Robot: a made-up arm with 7 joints.
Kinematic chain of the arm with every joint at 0, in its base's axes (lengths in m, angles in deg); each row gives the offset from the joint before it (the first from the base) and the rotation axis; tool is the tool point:
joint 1: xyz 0 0 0 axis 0 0.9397 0.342
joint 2: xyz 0 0 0 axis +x
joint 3: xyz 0 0 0 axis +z
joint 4: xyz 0.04 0 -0.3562 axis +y
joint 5: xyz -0.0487 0 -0.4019 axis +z
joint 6: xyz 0 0 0 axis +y
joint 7: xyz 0 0 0 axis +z
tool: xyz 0 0 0
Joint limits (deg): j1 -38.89..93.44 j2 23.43..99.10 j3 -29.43..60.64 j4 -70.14..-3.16 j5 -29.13..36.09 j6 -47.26..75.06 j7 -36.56..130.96
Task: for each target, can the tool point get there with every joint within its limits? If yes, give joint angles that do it. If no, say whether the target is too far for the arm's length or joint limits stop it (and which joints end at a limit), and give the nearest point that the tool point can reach.
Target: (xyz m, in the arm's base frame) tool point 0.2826 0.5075 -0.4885
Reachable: yes | joints -14.88 34.58 49.06 -25.48 9.45 7.74 87.25
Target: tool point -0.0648 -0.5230 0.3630
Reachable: no: joint limits stop it (at a limit: joint 1, joint 2, joint 3, joint 4) | nearest point -0.7585 0.0250 0.0450 | short by 0.939 m
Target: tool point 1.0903 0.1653 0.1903
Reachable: no: too far | nearest point 0.6292 0.2254 -0.0676 | short by 0.532 m
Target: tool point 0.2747 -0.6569 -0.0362
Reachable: no: joint limits stop it (at a limit: joint 1, joint 2, joint 3, joint 4) | nearest point 0.6171 -0.0836 -0.2519 | short by 0.702 m
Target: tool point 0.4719 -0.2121 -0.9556
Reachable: no: too far | nearest point 0.3378 0.0642 -0.6055 | short by 0.466 m
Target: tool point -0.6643 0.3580 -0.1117
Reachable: yes | joints 80.08 41.63 11.13 -17.11 26.97 -13.71 68.88
